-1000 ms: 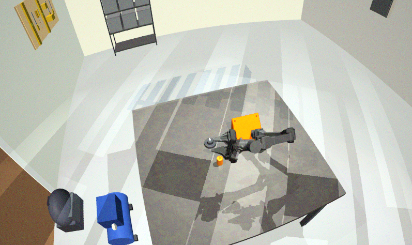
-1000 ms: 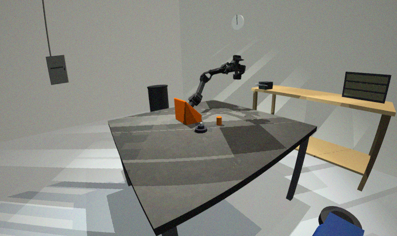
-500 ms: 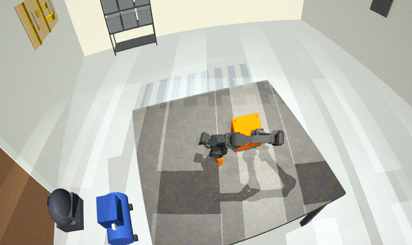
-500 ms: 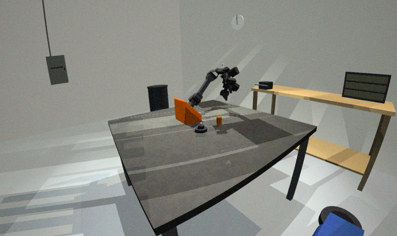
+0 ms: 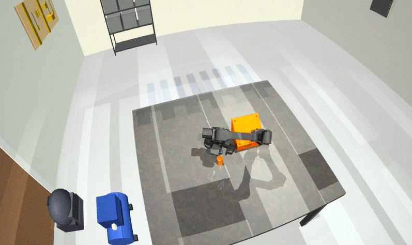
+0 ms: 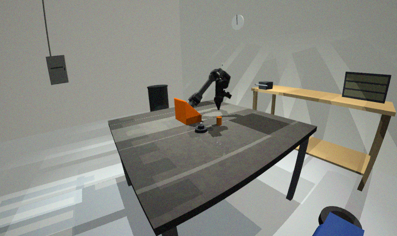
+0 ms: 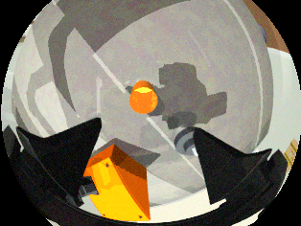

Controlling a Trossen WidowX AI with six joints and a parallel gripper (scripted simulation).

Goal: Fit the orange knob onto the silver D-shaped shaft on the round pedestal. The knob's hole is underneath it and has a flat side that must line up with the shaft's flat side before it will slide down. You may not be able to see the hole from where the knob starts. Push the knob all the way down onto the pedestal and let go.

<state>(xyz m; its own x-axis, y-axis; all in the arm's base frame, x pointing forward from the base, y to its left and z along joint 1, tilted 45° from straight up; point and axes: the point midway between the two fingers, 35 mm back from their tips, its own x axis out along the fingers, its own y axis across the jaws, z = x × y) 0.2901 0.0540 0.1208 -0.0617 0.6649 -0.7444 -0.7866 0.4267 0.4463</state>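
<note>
Right now the orange knob is 8 cm below my gripper tip. Also, from my gripper tip: round pedestal: 3 cm ahead, 17 cm to the right, 10 cm below.
</note>
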